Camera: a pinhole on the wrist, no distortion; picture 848 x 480 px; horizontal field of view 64.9 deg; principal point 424.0 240.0 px. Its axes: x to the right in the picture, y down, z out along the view. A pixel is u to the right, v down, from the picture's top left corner.
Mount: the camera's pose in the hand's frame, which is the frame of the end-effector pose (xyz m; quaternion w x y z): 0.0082 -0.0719 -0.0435 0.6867 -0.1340 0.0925 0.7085
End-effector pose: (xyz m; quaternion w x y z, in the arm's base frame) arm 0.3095 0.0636 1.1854 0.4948 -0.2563 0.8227 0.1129
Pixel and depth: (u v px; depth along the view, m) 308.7 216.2 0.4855
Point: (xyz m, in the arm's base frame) 0.6452 0.2614 0.9729
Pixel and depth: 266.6 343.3 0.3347
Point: 0.5801 0.1764 1.0998
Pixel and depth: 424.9 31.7 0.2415
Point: 0.4226 0.1318 1.0337
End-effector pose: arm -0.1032 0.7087 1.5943 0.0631 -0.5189 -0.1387 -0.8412
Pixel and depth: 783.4 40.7 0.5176
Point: 0.2444 0.4778 1.9206
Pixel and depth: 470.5 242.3 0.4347
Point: 0.2365 0.7256 1.7428
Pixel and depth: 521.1 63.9 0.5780
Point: 0.3054 0.6713 1.9415
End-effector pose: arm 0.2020 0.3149 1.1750 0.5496 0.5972 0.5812 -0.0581
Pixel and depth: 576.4 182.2 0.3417
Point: 0.4371 0.1692 1.1301
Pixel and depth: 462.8 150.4 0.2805
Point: 0.3609 0.1833 1.0898
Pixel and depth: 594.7 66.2 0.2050
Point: 0.3288 0.2583 1.1144
